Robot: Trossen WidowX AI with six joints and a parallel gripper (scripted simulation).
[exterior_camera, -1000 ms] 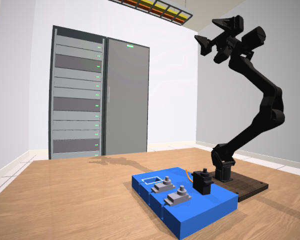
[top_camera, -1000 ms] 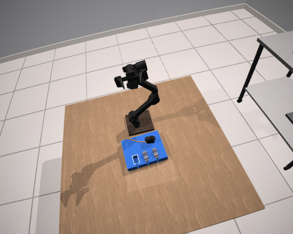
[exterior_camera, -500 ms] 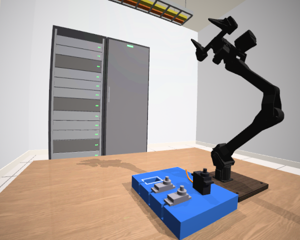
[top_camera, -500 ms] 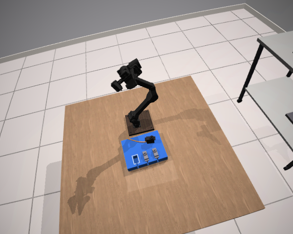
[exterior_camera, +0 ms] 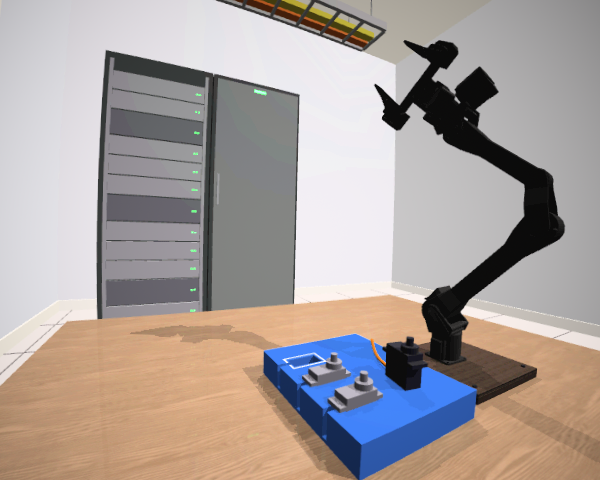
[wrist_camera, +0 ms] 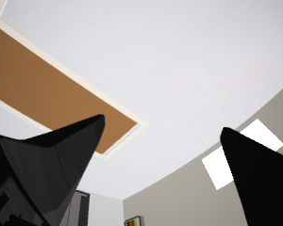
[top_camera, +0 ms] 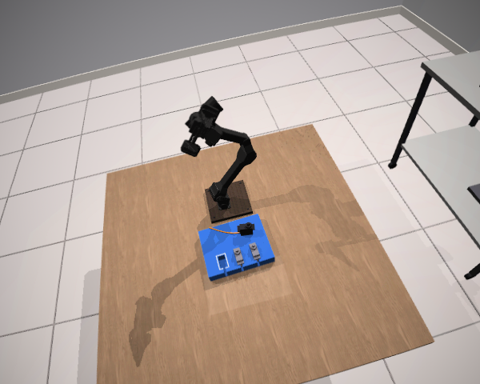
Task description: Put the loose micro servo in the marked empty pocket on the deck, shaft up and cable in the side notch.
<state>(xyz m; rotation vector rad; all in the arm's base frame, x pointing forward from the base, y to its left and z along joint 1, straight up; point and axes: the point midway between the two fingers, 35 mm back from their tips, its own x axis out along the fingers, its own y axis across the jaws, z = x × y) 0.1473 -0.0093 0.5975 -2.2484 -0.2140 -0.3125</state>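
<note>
My gripper tip is 30 mm short of the deck, 20 mm to the right of it and 600 mm above it.
</note>
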